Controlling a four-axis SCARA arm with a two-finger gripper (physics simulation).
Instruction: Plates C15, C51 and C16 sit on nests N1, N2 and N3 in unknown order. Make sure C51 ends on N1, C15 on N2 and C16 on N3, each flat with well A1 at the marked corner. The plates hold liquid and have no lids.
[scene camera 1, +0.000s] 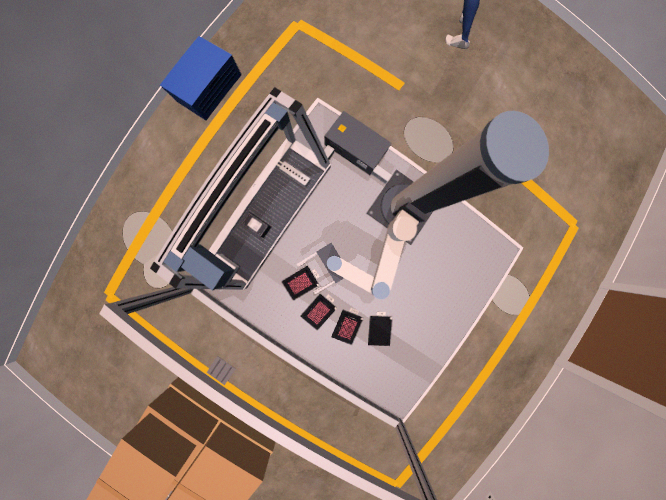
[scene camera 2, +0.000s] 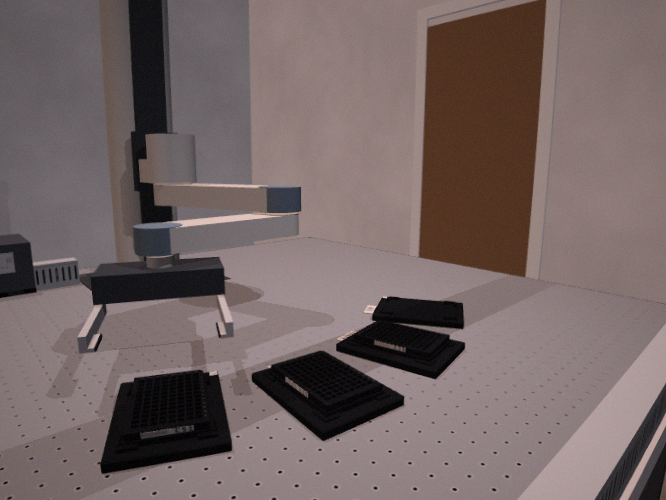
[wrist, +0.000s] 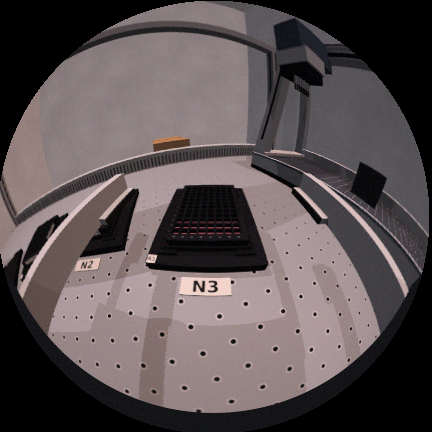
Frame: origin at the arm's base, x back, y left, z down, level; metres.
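Seen in the pictures: gripper, fingertip midpoint: (scene camera 1: 305, 279) (scene camera 2: 159, 337) (wrist: 213, 177).
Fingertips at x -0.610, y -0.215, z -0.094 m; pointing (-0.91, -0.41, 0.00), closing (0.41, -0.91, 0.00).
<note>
Offsets run from my fingertips to a thing's middle. "pt": to the spot under its first point. Level surfaces: height alone.
My gripper (scene camera 1: 307, 278) (scene camera 2: 158, 336) (wrist: 213, 177) is open and empty, raised on the arm's side of nest N3 @[dx -0.046, dy -0.013, dz +0.072 m] (wrist: 210, 262), fingers pointing towards it. A plate @[dx -0.046, dy -0.013, dz +0.062 m] (scene camera 1: 299, 282) (scene camera 2: 169, 400) (wrist: 207, 212) with pink liquid lies flat on N3, between the fingers' lines but below them; its label in scene camera 2 seems to read C51. A second plate @[dx -0.120, dy +0.157, dz +0.062 m] (scene camera 1: 317, 311) (scene camera 2: 322, 376) lies flat on N2, probably C15. Plate C16 @[dx -0.103, dy +0.333, dz +0.062 m] (scene camera 1: 347, 326) (scene camera 2: 407, 337) lies flat on the OUT nest. Nest N1 @[dx -0.020, dy +0.494, dz +0.072 m] (scene camera 1: 379, 330) (scene camera 2: 419, 312) is bare. Well A1 cannot be made out on any plate.
The nests stand in an arc on the perforated table @[dz +0.081 m] (scene camera 1: 430, 279) (scene camera 2: 473, 430). A gantry machine with a dark deck @[pt dx +0.240, dy -0.370, dz +0.032 m] (scene camera 1: 274, 199) stands beyond N3. A dark grey box @[pt dx +0.717, dy -0.182, dz -0.034 m] (scene camera 1: 357, 141) stands near the arm's column (scene camera 1: 451, 182). A low wall (wrist: 200, 152) runs behind the nests.
</note>
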